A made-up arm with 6 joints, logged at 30 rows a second.
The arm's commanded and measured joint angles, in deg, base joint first. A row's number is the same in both.
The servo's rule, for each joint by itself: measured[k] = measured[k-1] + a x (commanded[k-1-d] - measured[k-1]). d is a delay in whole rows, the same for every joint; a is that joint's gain. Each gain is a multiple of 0.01, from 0.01 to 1. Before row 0 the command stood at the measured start. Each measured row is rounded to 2 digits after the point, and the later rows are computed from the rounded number. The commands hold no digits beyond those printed.
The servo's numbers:
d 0
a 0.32 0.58 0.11 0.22 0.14 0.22
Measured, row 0:
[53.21, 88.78, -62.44, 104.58, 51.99, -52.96]
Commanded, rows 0 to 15:
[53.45, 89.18, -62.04, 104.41, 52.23, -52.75]
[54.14, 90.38, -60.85, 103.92, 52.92, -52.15]
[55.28, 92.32, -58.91, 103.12, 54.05, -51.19]
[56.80, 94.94, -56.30, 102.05, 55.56, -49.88]
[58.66, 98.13, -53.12, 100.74, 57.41, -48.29]
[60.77, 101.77, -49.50, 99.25, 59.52, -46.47]
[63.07, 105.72, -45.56, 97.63, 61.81, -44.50]
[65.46, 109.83, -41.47, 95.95, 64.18, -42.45]
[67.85, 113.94, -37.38, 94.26, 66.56, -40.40]
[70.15, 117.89, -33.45, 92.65, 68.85, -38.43]
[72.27, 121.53, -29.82, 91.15, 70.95, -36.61]
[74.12, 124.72, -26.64, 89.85, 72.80, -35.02]
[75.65, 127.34, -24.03, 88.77, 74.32, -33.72]
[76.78, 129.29, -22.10, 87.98, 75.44, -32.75]
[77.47, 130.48, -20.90, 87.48, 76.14, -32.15]
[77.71, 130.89, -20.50, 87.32, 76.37, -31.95]
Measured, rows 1 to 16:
[53.29, 89.01, -62.40, 104.54, 52.02, -52.91]
[53.56, 89.80, -62.23, 104.40, 52.15, -52.74]
[54.11, 91.26, -61.86, 104.12, 52.42, -52.40]
[54.97, 93.39, -61.25, 103.66, 52.86, -51.85]
[56.15, 96.14, -60.36, 103.02, 53.50, -51.07]
[57.63, 99.41, -59.17, 102.19, 54.34, -50.06]
[59.37, 103.07, -57.67, 101.19, 55.39, -48.84]
[61.32, 106.99, -55.89, 100.04, 56.62, -47.43]
[63.41, 111.02, -53.85, 98.77, 58.01, -45.88]
[65.57, 115.00, -51.61, 97.42, 59.53, -44.24]
[67.71, 118.79, -49.21, 96.04, 61.13, -42.56]
[69.76, 122.23, -46.73, 94.68, 62.76, -40.90]
[71.64, 125.19, -44.23, 93.38, 64.38, -39.32]
[73.28, 127.57, -41.80, 92.19, 65.93, -37.87]
[74.62, 129.26, -39.50, 91.15, 67.36, -36.61]
[75.61, 130.21, -37.41, 90.31, 68.62, -35.58]

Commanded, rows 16 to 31:
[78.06, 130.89, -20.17, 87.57, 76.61, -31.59]
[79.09, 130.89, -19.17, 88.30, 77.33, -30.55]
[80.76, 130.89, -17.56, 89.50, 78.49, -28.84]
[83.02, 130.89, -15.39, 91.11, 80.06, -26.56]
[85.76, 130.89, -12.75, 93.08, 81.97, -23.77]
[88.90, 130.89, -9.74, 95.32, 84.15, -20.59]
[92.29, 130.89, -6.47, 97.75, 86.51, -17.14]
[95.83, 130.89, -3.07, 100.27, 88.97, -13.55]
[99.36, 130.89, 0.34, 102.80, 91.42, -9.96]
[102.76, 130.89, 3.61, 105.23, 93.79, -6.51]
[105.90, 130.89, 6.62, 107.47, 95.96, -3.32]
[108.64, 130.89, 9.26, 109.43, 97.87, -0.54]
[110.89, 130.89, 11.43, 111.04, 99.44, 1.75]
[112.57, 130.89, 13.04, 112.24, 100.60, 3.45]
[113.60, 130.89, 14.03, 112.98, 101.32, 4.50]
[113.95, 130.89, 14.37, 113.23, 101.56, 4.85]
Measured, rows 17 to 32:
[76.39, 130.60, -35.51, 89.71, 69.74, -34.70]
[77.25, 130.77, -33.71, 89.40, 70.80, -33.79]
[78.37, 130.84, -31.93, 89.42, 71.88, -32.70]
[79.86, 130.87, -30.11, 89.79, 73.03, -31.35]
[81.75, 130.88, -28.20, 90.51, 74.28, -29.68]
[84.04, 130.89, -26.17, 91.57, 75.66, -27.68]
[86.68, 130.89, -24.00, 92.93, 77.18, -25.36]
[89.61, 130.89, -21.70, 94.54, 78.83, -22.76]
[92.73, 130.89, -19.28, 96.36, 80.59, -19.94]
[95.94, 130.89, -16.76, 98.31, 82.44, -16.99]
[99.13, 130.89, -14.19, 100.33, 84.33, -13.98]
[102.17, 130.89, -11.61, 102.33, 86.23, -11.02]
[104.96, 130.89, -9.08, 104.25, 88.08, -8.21]
[107.40, 130.89, -6.65, 106.01, 89.83, -5.64]
[109.38, 130.89, -4.38, 107.54, 91.44, -3.41]
[110.84, 130.89, -2.32, 108.79, 92.86, -1.59]

